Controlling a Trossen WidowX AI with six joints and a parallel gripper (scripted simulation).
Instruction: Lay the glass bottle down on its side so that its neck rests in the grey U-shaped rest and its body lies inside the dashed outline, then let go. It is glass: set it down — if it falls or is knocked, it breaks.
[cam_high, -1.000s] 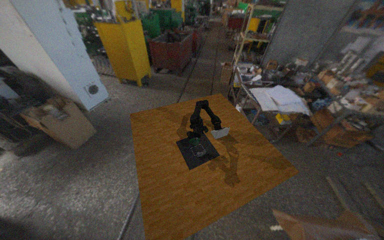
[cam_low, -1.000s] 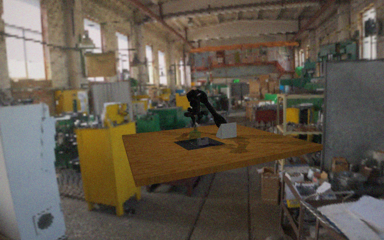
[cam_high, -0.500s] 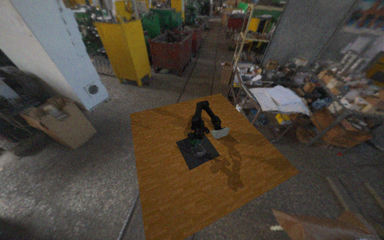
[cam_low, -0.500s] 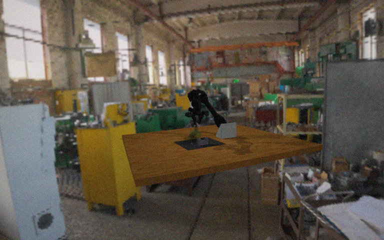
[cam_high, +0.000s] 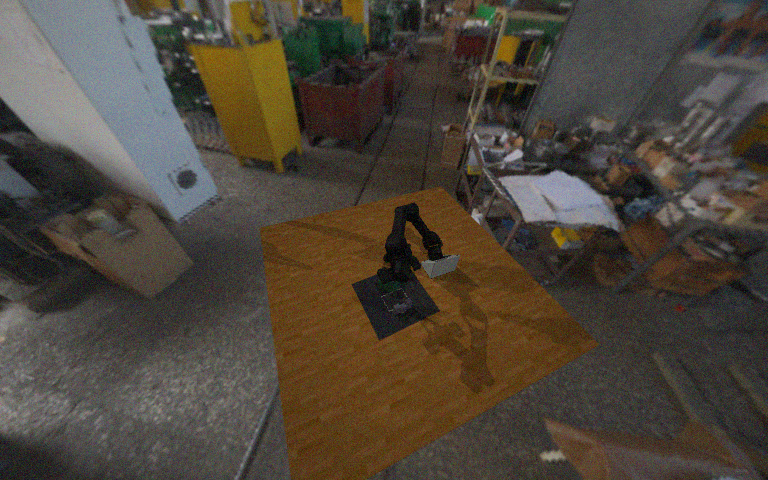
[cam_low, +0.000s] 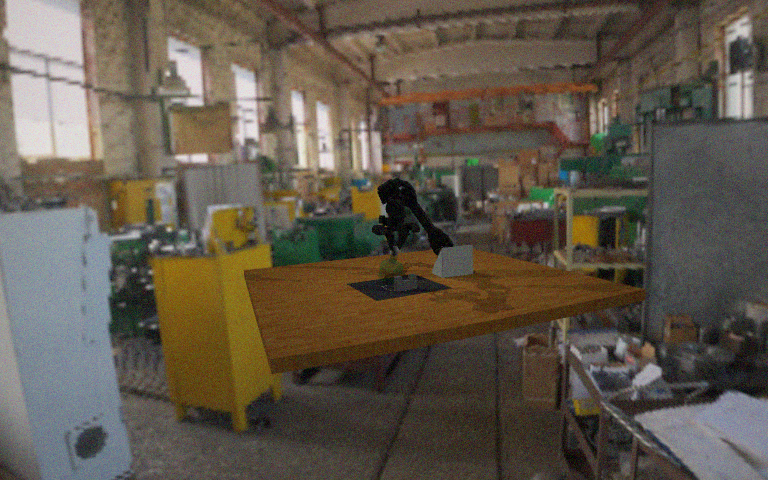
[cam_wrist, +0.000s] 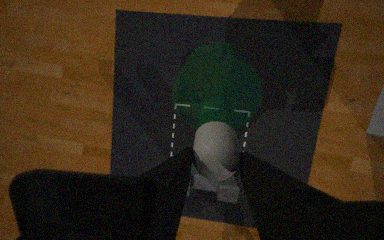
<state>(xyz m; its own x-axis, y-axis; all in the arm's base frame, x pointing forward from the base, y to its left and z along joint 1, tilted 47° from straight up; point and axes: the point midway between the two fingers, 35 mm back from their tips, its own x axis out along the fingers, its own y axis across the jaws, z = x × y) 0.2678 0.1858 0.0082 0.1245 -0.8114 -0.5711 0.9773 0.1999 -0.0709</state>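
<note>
Right now my gripper tip is 50 mm above the green glass bottle and 20 mm to the left of it. The rest, counted from my gripper tip: dark mat (150 mm below).
</note>
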